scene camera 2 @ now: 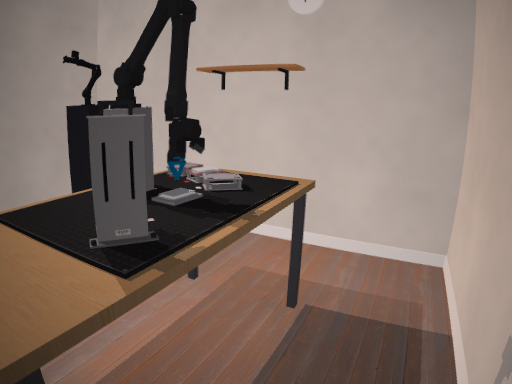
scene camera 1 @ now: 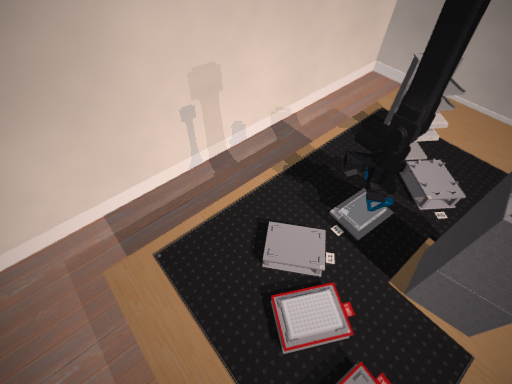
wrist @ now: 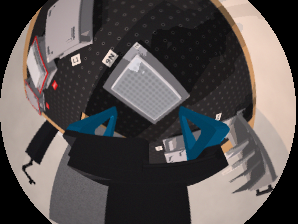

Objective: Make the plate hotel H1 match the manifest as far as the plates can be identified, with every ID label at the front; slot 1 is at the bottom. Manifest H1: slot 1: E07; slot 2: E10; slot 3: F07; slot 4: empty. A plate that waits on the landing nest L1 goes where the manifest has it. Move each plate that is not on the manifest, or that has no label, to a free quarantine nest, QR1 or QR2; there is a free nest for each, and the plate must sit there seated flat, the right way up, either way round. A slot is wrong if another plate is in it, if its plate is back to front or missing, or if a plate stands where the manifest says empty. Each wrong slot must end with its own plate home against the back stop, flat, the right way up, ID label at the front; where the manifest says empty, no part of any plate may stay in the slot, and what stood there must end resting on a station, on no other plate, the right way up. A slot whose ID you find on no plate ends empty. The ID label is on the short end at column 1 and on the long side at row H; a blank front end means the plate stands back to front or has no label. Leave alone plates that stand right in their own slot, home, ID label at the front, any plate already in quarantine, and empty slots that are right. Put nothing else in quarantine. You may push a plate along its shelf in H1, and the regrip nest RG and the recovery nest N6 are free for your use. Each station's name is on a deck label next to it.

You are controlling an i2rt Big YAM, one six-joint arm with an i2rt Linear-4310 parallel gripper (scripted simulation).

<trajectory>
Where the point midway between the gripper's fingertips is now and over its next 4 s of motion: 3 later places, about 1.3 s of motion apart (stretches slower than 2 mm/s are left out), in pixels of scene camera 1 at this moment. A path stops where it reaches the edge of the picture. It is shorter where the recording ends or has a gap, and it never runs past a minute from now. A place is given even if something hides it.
My gripper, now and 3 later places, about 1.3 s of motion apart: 369,197; 364,206; 362,210; 365,203
</trajectory>
